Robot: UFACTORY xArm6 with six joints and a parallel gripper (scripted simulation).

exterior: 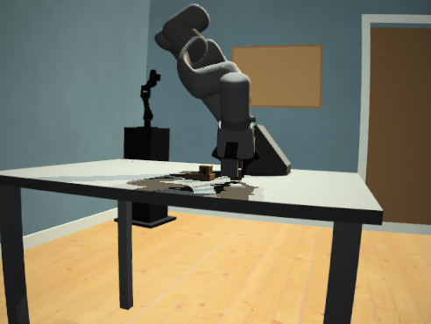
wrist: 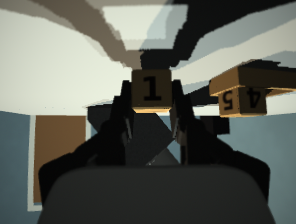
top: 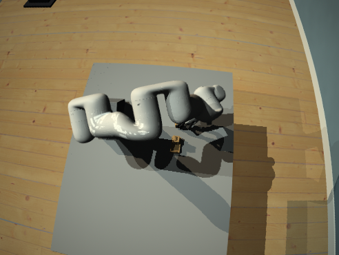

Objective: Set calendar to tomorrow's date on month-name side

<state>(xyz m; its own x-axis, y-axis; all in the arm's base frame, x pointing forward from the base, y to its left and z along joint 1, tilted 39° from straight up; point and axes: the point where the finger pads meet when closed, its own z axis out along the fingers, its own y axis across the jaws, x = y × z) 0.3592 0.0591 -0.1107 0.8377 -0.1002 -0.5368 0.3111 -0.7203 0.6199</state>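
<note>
The wooden number cube is 1 cm behind my hand and 2 cm below it. Also, from my hand: wooden calendar tray (11 cm to the right, 3 cm below).
</note>
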